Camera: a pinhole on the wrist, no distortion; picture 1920 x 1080 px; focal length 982.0 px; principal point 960.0 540.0 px. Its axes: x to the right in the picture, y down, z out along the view. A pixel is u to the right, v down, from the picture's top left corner.
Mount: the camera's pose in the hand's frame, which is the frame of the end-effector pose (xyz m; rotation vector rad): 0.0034 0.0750 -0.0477 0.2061 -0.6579 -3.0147
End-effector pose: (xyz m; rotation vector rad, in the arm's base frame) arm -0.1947 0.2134 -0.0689 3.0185 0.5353 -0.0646
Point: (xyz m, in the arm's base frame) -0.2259 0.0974 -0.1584
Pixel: 1275.6 835.6
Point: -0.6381 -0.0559 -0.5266
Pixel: 1705.4 934.5
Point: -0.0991 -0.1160 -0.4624
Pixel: 829.1 493.6
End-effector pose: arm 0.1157 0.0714 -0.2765 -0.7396 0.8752 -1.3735
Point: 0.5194 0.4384 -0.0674
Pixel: 1640.3 982.0
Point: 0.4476 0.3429 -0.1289
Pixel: 1568.0 973.9
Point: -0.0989 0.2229 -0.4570
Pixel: behind the camera
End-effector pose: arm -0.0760 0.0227 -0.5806 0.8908 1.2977 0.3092
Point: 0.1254 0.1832 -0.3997
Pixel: 671.4 36.8
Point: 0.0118 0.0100 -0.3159
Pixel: 1669.2 217.5
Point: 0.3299 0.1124 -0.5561
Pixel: 411.8 708.8
